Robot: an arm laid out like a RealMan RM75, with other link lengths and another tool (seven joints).
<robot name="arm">
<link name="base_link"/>
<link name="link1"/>
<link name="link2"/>
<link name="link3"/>
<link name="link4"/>
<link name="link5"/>
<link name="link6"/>
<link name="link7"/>
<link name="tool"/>
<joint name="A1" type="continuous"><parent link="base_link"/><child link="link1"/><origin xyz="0 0 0.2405" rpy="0 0 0"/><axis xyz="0 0 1"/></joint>
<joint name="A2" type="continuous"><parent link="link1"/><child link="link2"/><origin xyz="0 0 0" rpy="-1.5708 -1.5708 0"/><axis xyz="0 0 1"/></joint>
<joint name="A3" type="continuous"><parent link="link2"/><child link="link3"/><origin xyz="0.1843 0 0" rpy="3.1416 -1.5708 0"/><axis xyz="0 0 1"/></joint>
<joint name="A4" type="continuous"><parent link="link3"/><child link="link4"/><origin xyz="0 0 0" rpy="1.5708 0 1.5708"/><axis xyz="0 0 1"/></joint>
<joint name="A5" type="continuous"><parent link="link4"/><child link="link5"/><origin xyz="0 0.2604 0" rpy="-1.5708 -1.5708 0"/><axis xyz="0 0 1"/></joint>
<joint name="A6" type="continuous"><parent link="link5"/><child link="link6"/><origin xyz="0 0 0" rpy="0 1.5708 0"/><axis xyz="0 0 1"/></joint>
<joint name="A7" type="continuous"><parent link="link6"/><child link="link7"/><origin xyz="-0.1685 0 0" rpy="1.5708 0 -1.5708"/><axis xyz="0 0 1"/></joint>
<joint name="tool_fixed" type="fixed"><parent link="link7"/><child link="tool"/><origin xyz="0.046 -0.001 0.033" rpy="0 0.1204 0.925"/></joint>
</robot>
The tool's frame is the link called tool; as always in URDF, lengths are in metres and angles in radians. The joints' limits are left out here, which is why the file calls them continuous.
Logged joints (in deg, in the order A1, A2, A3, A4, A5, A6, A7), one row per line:
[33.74, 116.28, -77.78, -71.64, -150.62, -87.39, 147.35]
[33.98, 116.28, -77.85, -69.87, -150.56, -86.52, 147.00]
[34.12, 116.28, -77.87, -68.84, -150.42, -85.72, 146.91]
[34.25, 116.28, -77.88, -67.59, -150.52, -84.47, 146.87]
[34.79, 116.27, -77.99, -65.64, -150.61, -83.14, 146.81]
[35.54, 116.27, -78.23, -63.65, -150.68, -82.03, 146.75]
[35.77, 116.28, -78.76, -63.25, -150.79, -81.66, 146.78]
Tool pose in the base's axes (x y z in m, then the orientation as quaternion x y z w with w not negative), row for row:
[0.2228, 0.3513, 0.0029, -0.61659, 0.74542, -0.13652, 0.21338]
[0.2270, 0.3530, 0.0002, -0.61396, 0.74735, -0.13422, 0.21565]
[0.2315, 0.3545, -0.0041, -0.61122, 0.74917, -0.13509, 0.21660]
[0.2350, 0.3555, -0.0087, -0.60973, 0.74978, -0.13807, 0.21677]
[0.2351, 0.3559, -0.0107, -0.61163, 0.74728, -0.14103, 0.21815]
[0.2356, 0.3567, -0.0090, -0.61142, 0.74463, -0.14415, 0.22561]
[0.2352, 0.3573, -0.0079, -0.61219, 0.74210, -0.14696, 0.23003]
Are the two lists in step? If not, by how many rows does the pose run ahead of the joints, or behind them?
The pose runs 2 rows ahead of the joints: the pose in row i belongs to the joints in row i + 2.
